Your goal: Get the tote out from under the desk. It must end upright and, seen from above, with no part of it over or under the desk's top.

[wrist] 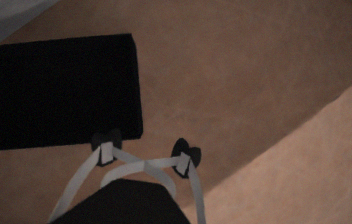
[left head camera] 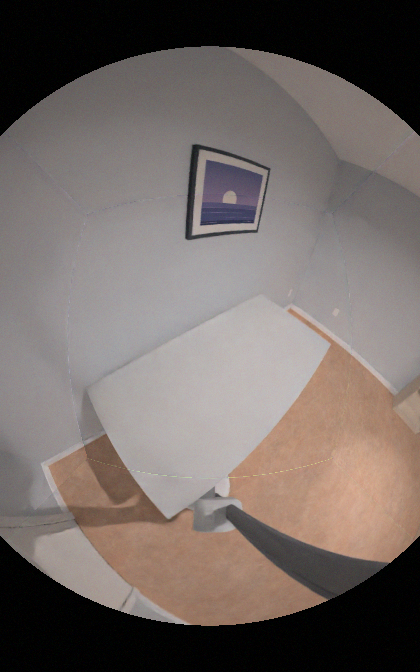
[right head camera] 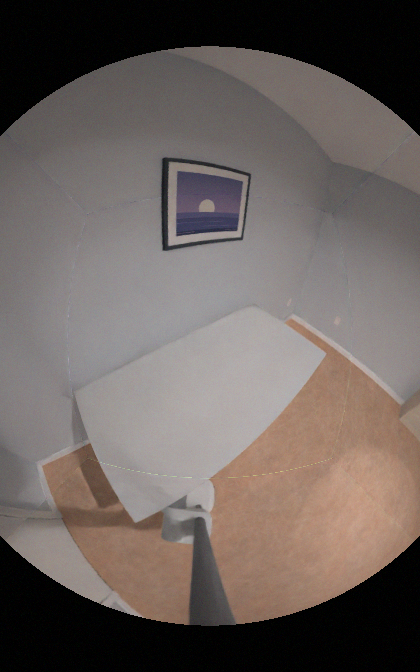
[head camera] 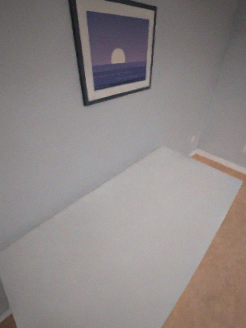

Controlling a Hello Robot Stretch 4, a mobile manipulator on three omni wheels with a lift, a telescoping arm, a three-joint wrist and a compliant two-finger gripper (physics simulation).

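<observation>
The desk's pale grey top stands along the wall. The tote does not show in the head views. In the wrist view a black box-shaped thing, apparently the tote, lies on shaded floor at the left; its left part runs out of view and its inside is too dark to tell. My gripper is open, with no object between its fingertips. The left fingertip overlaps the tote's near edge in that view; contact cannot be told. The right fingertip is beyond the tote's right corner. In the head views the desk top hides the fingers.
My arm reaches to the desk's front edge near its left corner. A framed sunset picture hangs above the desk. A beige boxy thing stands at the far right. Brown floor lies in front.
</observation>
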